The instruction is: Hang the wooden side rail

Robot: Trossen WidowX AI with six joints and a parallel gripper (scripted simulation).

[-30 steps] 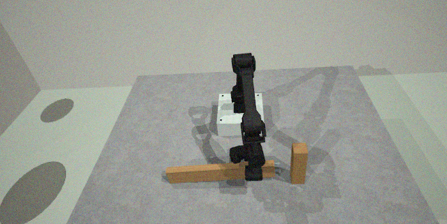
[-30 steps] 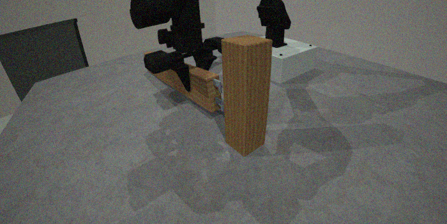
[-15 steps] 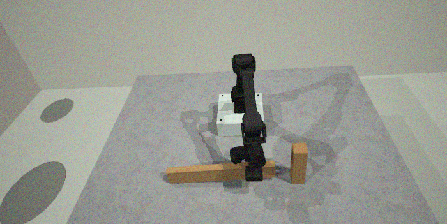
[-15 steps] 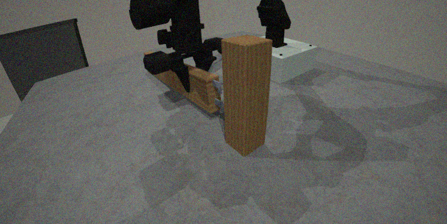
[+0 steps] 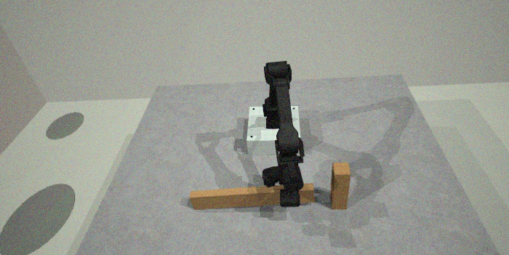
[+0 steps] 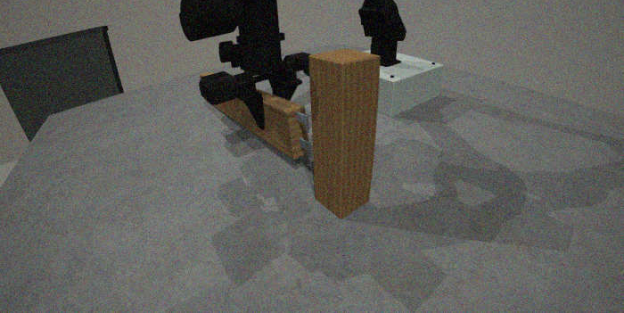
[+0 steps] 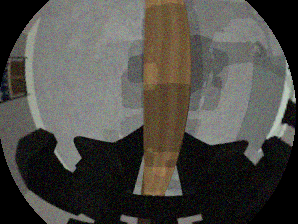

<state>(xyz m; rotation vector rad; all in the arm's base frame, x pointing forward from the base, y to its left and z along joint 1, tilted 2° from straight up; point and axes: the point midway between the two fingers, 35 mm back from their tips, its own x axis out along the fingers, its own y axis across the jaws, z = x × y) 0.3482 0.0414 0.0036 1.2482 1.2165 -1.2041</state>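
Right now my gripper tip is 17 cm to the right of the headboard post and 4 cm below it.
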